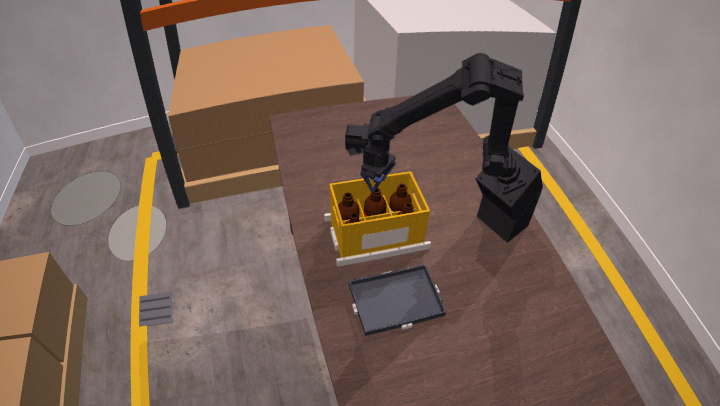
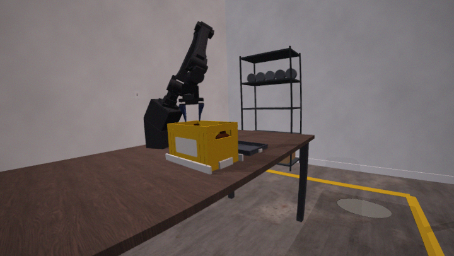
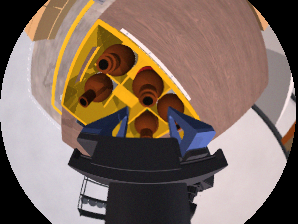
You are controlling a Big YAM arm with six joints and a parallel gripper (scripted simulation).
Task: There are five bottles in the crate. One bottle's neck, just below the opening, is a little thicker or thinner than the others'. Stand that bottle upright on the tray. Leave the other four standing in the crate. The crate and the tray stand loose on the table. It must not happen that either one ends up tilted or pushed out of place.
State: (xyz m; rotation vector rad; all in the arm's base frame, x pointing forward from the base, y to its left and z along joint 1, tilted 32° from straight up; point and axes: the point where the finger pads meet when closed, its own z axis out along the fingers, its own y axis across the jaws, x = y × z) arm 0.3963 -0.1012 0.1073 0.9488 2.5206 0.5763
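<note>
Now: hand 40 mm to the right of the yellow crate and 110 mm above it. The rest, counted from my hand: glass bottle: 80 mm ahead, 100 mm to the left, 110 mm below; dark tray: 30 mm behind, 320 mm to the left, 180 mm below.
</note>
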